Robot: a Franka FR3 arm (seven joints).
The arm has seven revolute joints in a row. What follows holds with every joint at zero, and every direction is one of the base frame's.
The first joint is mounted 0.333 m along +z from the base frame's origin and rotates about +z.
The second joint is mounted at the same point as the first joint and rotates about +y.
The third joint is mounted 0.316 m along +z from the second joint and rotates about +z.
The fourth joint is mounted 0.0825 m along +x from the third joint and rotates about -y.
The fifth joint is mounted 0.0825 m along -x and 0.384 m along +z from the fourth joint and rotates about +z.
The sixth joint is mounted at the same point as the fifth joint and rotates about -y.
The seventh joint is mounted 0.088 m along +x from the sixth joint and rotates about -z.
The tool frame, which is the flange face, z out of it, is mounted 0.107 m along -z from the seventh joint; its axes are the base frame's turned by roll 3.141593, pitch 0 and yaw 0 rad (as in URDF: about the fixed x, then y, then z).
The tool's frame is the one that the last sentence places.
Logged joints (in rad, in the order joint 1, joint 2, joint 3, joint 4, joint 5, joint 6, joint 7), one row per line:
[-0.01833 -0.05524 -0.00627 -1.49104 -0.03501 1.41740 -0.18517]
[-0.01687 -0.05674 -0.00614 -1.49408 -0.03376 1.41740 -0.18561]
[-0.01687 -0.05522 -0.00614 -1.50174 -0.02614 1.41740 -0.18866]
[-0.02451 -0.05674 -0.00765 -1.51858 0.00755 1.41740 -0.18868]
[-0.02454 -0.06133 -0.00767 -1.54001 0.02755 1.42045 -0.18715]
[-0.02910 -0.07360 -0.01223 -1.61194 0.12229 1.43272 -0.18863]
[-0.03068 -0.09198 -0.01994 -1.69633 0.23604 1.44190 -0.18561]
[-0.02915 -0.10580 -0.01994 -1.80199 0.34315 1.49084 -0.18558]
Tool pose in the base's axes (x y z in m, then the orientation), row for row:
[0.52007 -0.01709 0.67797 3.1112 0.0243 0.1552]
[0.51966 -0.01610 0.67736 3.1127 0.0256 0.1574]
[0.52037 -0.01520 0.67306 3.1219 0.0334 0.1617]
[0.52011 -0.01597 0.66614 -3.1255 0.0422 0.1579]
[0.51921 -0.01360 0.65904 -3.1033 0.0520 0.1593]
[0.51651 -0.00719 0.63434 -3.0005 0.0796 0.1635]
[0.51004 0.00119 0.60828 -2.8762 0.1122 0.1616]
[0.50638 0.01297 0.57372 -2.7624 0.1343 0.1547]
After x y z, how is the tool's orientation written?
As angles about the fixed x, y, z axes (roll, pitch, yaw), in radians.
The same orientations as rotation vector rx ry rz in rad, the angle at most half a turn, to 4 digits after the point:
[3.0998 0.2416 -0.0340]
[3.1009 0.2451 -0.0362]
[3.1086 0.2524 -0.0494]
[-3.1184 -0.2462 0.0678]
[-3.0967 -0.2456 0.0853]
[-2.9951 -0.2369 0.1366]
[-2.8724 -0.2109 0.1922]
[-2.7598 -0.1781 0.2264]

